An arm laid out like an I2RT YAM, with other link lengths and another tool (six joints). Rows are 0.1 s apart.
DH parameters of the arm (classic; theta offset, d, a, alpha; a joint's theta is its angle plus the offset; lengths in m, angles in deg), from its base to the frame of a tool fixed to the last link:
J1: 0 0.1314 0.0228 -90
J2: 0 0 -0.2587 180
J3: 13.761 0 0.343 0
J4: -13.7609 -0.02 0.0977 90
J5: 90 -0.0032 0 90
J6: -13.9 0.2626 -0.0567 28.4
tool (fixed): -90 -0.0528 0 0
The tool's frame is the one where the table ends.
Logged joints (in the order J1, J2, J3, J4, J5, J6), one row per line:
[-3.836, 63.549, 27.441, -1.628, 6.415, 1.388]
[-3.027, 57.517, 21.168, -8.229, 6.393, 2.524]
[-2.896, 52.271, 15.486, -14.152, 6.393, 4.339]
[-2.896, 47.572, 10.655, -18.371, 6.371, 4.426]
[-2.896, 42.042, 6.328, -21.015, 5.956, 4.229]
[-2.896, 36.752, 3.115, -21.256, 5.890, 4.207]
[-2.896, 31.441, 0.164, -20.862, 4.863, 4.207]
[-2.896, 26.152, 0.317, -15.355, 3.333, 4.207]
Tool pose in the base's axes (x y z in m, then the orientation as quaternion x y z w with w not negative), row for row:
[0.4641, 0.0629, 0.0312, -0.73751, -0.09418, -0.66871, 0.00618]
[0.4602, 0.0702, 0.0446, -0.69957, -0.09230, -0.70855, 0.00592]
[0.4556, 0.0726, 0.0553, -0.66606, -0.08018, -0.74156, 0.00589]
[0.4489, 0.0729, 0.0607, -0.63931, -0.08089, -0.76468, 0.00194]
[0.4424, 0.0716, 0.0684, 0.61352, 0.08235, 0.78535, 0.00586]
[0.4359, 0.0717, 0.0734, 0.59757, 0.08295, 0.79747, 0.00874]
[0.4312, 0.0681, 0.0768, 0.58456, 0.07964, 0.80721, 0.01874]
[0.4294, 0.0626, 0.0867, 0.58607, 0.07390, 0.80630, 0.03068]
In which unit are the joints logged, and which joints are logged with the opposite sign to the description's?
The joints are logged in degrees. Opposite sign: J4, J5.
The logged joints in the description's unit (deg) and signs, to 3 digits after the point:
[-3.836, 63.549, 27.441, 1.628, -6.415, 1.388]
[-3.027, 57.517, 21.168, 8.229, -6.393, 2.524]
[-2.896, 52.271, 15.486, 14.152, -6.393, 4.339]
[-2.896, 47.572, 10.655, 18.371, -6.371, 4.426]
[-2.896, 42.042, 6.328, 21.015, -5.956, 4.229]
[-2.896, 36.752, 3.115, 21.256, -5.890, 4.207]
[-2.896, 31.441, 0.164, 20.862, -4.863, 4.207]
[-2.896, 26.152, 0.317, 15.355, -3.333, 4.207]

